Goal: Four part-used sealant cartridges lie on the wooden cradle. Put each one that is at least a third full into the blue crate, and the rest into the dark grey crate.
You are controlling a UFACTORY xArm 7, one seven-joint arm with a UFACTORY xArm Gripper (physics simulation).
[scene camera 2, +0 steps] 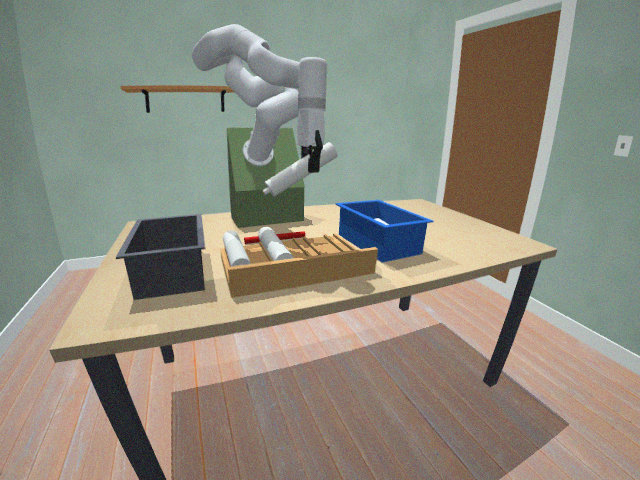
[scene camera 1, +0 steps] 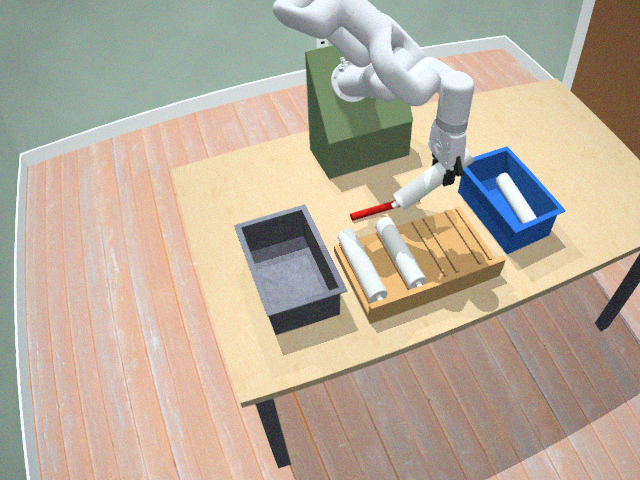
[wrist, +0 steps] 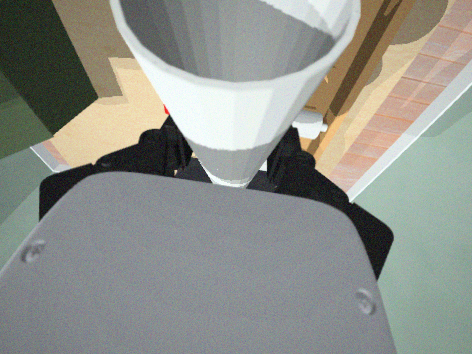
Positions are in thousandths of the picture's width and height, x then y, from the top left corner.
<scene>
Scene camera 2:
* my gripper: 484, 355
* blue crate: 632, 495
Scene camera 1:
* my gripper: 691, 368
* blue crate: 746, 389
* dark grey crate: 463, 580
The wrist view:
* my gripper: 501, 335
</scene>
